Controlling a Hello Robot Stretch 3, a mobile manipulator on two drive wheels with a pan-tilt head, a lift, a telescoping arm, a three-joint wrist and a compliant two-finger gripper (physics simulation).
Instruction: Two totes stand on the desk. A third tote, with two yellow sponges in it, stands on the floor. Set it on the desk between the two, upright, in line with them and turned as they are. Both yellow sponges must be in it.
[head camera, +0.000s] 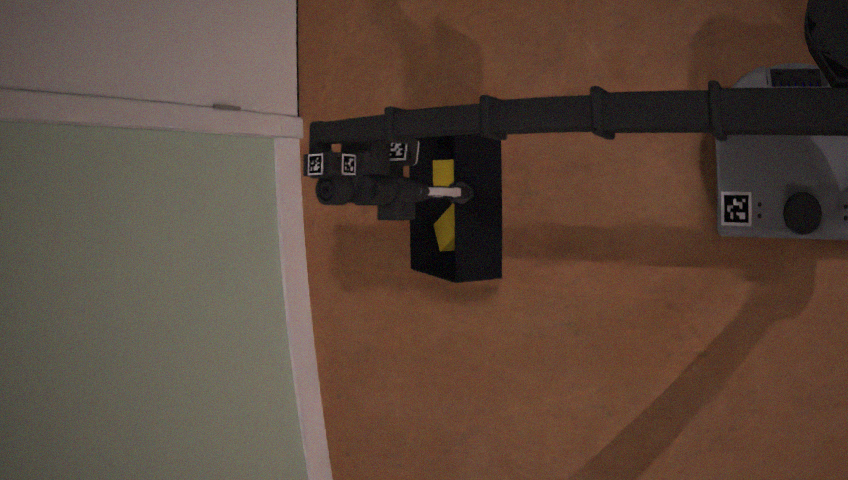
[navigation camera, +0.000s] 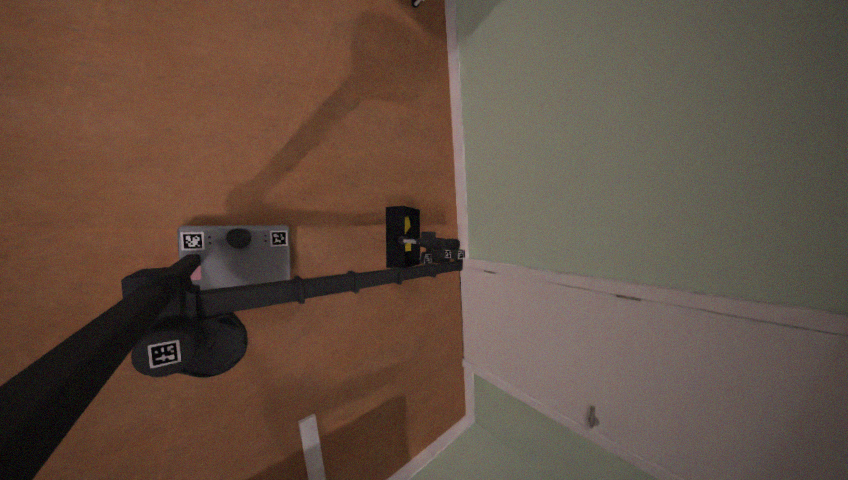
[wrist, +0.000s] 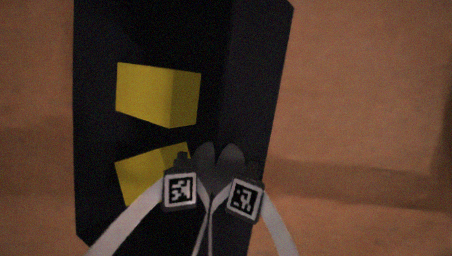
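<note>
The black tote is tilted, its robot-side wall turned up to the cameras; its shadow on the floor stands apart from it, so it appears raised. My gripper is shut on the rim of that wall, fingertips close together. One yellow sponge lies inside the tote. The other yellow sponge, turned askew, is inside too, partly hidden by a finger in the wrist view. The desk and its two totes cannot be made out.
My telescoping arm reaches over the floor from my base. A green wall and a white door stand beyond the tote. A pale bar shows below the arm.
</note>
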